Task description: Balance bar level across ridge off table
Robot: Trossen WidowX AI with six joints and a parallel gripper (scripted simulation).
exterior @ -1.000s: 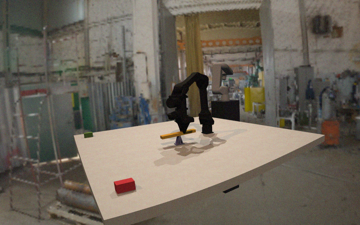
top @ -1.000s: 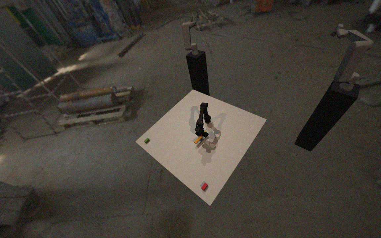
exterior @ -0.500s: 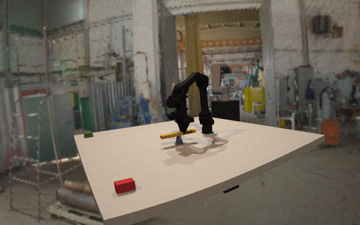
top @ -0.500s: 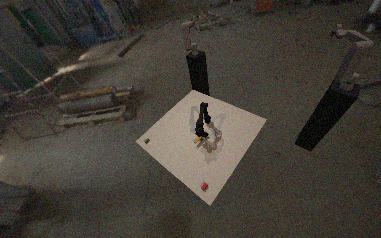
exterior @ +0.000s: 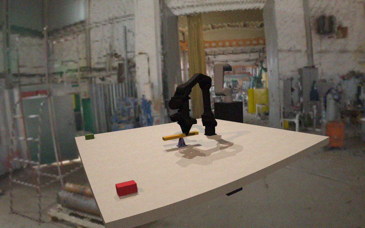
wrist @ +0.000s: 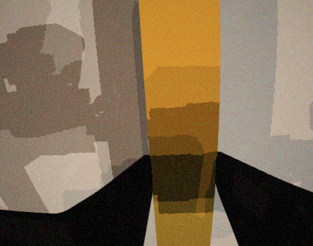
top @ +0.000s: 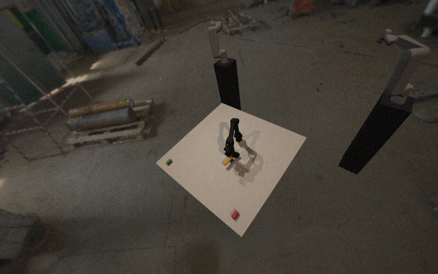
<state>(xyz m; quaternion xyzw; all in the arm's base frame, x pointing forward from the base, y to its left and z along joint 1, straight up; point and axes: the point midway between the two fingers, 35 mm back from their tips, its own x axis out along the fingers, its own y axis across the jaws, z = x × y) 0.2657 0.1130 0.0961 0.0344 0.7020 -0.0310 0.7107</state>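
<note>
The bar lies 3 cm ahead of my gripper tip. Also, from my gripper tip: green block 47 cm ahead, 61 cm to the right, 5 cm below; red block 47 cm ahead, 39 cm to the left, 5 cm below.
</note>
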